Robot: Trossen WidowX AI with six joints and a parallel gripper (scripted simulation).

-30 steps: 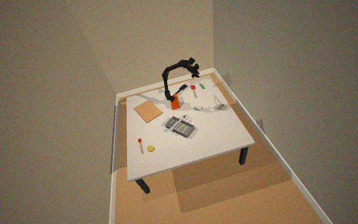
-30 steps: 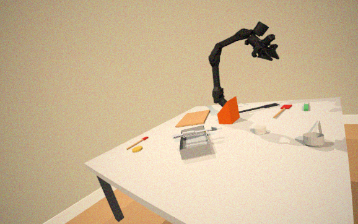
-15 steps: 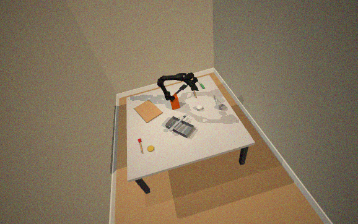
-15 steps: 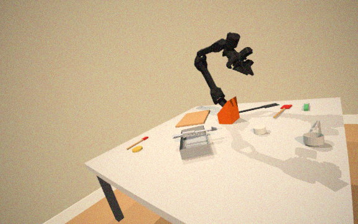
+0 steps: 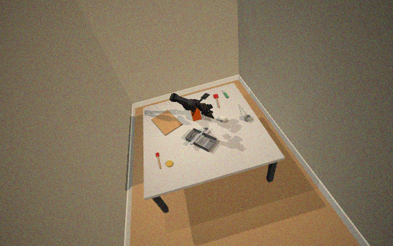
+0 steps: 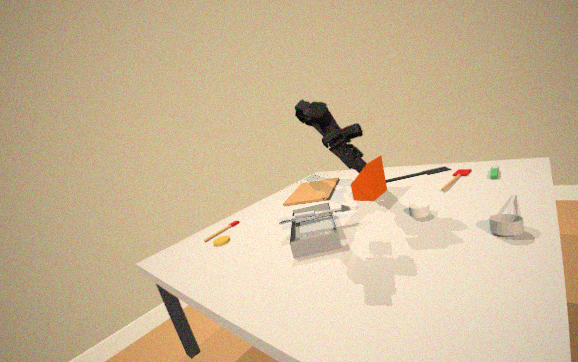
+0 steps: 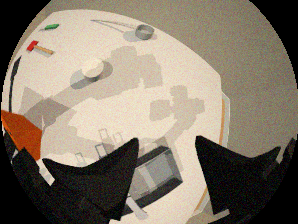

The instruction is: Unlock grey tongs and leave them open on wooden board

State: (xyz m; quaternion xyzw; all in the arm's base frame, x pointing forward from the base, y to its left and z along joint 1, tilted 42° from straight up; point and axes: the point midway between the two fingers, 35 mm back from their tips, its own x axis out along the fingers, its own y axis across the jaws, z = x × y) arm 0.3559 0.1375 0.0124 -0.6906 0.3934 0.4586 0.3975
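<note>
Now: the grey roasting tin 4 cm ahead of my gripper tip, 17 cm to the right of it and 19 cm below it. The rest, counted from my gripper tip: red spatula: 51 cm behind, 23 cm to the left, 22 cm below; wooden board: 42 cm behind, 46 cm to the right, 21 cm below; black spatula: 61 cm behind, 6 cm to the left, 22 cm below.
</note>
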